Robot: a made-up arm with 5 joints.
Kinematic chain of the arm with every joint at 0, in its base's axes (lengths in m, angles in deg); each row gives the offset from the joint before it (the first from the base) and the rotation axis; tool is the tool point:
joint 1: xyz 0 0 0.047 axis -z
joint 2: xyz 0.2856 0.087 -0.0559 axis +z
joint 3: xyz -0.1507 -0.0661 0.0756 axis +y
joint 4: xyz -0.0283 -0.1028 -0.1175 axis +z
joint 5: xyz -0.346 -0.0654 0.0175 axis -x
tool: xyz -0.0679 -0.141 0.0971
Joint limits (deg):
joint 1: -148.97..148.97
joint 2: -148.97..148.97
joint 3: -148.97..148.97
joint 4: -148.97..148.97
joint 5: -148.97..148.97
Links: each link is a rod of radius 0.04 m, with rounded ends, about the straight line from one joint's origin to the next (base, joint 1, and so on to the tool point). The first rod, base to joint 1, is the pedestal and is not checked.
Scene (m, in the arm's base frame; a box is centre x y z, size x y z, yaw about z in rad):
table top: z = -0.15
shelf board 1: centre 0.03 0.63 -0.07 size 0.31 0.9 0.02 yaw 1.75
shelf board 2: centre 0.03 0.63 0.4 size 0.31 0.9 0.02 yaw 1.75
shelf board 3: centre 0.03 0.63 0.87 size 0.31 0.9 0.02 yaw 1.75
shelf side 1: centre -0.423 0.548 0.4 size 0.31 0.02 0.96 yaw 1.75
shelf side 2: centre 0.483 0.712 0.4 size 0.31 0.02 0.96 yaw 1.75
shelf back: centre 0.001 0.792 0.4 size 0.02 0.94 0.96 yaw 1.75
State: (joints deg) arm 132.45 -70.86 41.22 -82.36 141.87
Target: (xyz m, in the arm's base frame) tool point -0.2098 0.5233 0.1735
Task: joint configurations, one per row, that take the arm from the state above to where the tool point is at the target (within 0.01 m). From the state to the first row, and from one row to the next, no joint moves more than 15 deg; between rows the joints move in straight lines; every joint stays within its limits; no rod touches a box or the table.
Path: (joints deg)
1: 117.78 -69.55 39.87 -74.27 142.58
2: 103.10 -68.25 38.53 -66.18 143.29
3: 88.43 -66.94 37.18 -58.08 144.00
4: 73.76 -65.64 35.83 -49.99 144.71
5: 59.08 -64.33 34.49 -41.90 145.42
6: 44.41 -63.03 33.14 -33.81 146.13
7: 29.74 -61.72 31.79 -25.72 146.84
8: 15.06 -60.42 30.44 -17.62 147.55
9: 0.39 -59.11 29.10 -9.53 148.26
10: -14.28 -57.80 27.75 -1.44 148.97

